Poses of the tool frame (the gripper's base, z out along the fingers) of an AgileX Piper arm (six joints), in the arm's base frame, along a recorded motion.
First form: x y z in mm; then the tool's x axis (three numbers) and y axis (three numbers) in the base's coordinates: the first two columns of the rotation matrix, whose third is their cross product.
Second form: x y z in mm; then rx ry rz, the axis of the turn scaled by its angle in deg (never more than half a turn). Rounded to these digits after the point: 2 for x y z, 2 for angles.
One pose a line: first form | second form
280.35 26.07 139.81 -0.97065 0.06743 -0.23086 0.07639 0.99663 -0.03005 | 280.35 26.07 139.81 6.08 166.58 -3.25
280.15 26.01 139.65 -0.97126 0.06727 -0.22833 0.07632 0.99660 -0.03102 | 280.15 26.01 139.65 6.07 166.73 -3.32
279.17 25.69 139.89 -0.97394 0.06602 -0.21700 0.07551 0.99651 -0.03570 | 279.17 25.69 139.89 6.00 167.40 -3.68
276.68 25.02 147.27 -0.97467 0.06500 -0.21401 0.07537 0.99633 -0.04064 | 276.68 25.02 147.27 5.96 167.58 -4.09
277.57 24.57 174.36 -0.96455 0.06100 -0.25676 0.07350 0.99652 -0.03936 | 277.57 24.57 174.36 5.65 165.06 -4.04
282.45 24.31 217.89 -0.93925 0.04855 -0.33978 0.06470 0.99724 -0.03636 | 282.45 24.31 217.89 4.68 160.09 -3.82
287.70 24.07 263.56 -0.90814 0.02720 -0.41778 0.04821 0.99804 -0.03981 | 287.70 24.07 263.56 3.07 155.27 -3.91
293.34 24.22 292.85 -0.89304 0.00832 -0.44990 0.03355 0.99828 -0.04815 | 293.34 24.22 292.85 1.70 153.22 -4.30
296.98 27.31 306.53 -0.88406 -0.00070 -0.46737 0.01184 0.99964 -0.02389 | 296.98 27.31 306.53 0.45 152.12 -2.04
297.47 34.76 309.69 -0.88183 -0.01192 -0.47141 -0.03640 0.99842 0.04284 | 297.47 34.76 309.69 -1.95 151.84 3.95
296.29 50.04 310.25 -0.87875 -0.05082 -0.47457 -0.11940 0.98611 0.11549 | 296.29 50.04 310.25 -6.90 151.40 11.08
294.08 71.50 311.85 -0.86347 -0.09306 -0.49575 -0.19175 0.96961 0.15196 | 294.08 71.50 311.85 -11.56 149.75 15.36
